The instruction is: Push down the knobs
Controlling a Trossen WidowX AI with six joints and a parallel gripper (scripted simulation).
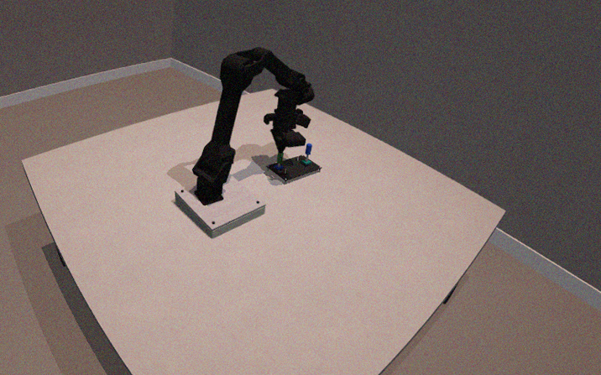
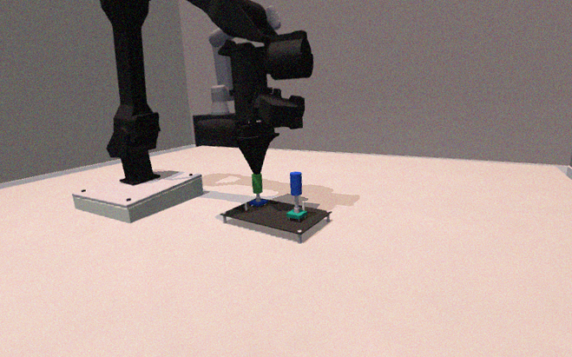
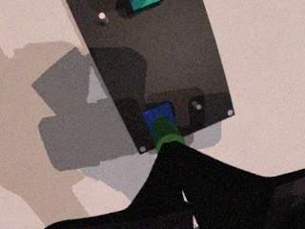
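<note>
Right now my gripper tip is 10 cm short of the blue knob and 2 cm to the left of it. Also, from my gripper tip: green knob 2 cm below.
</note>
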